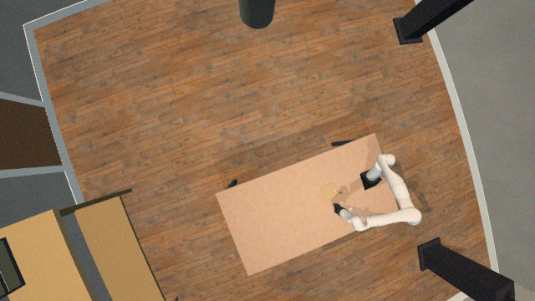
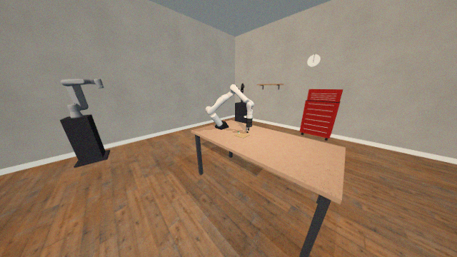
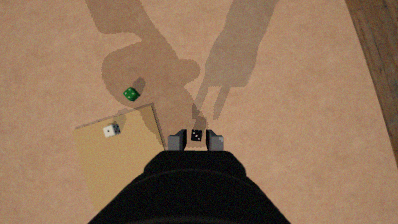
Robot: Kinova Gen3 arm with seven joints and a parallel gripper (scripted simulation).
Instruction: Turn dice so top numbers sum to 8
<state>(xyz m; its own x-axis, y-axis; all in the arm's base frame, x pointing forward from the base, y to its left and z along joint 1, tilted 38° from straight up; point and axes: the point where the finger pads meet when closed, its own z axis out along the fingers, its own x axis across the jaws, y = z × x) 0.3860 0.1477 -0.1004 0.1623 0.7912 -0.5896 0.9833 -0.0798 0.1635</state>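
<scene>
Now: hand 30 mm above the black die. The rest, counted from my hand: green die: 90 mm to the right, 80 mm behind, 30 mm below; then tan mat: 130 mm to the right, 40 mm below, 20 mm ahead; then white die: 130 mm to the right, 30 mm below, 30 mm behind.
</scene>
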